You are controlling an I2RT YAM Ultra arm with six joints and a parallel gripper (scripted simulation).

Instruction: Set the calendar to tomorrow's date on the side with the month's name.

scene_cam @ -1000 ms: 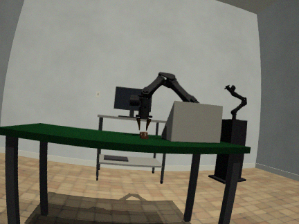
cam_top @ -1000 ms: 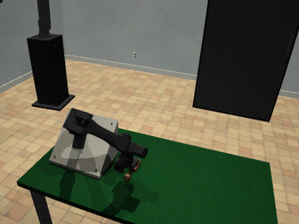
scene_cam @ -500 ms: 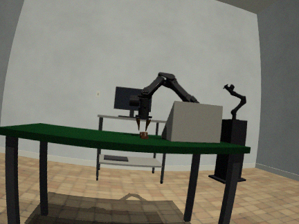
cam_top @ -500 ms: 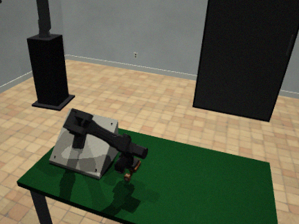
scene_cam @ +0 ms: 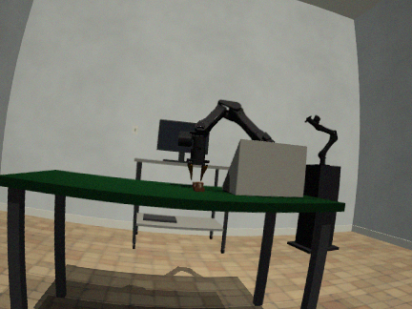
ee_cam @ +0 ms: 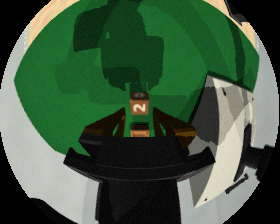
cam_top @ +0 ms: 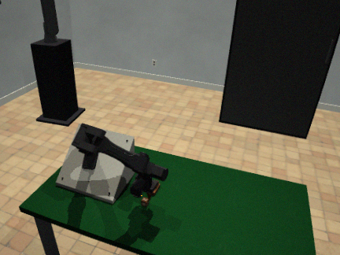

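Right now the wooden calendar tray is 10 mm ahead of my hand, 110 mm to the left of it and 40 mm below it.
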